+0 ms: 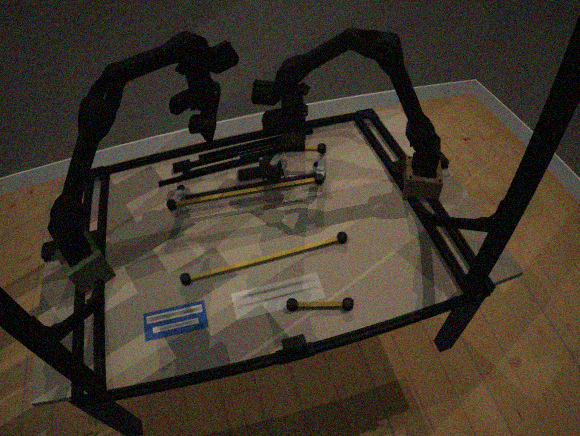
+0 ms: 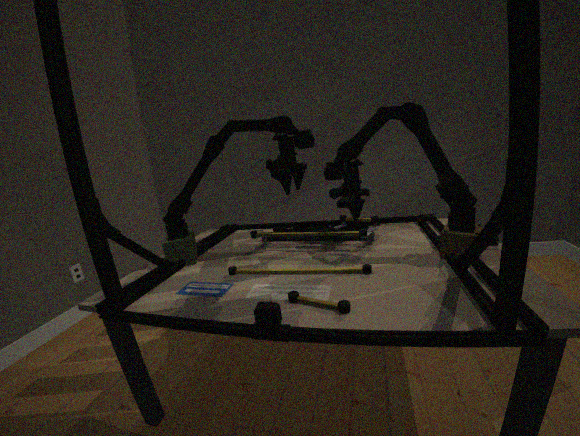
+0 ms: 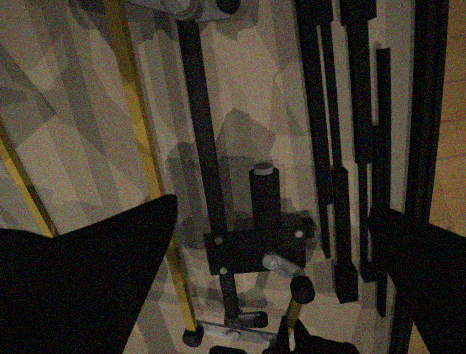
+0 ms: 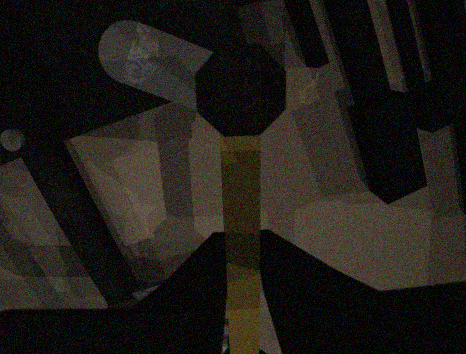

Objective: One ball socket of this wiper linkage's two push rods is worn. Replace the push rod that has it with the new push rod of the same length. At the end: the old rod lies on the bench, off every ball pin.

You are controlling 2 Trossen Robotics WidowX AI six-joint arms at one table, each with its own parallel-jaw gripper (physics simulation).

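My right gripper is shut on a short yellow push rod at the back. One black end of this rod is beside the pale crank; whether it sits on the pin I cannot tell. My left gripper is open and empty above the linkage. A long yellow push rod lies along the linkage's front. A loose long rod and a loose short rod lie nearer the front edge.
The linkage has a black tube and a motor. Dark bars run behind it. A blue card and a pale sheet lie in front. A black block is on the front edge.
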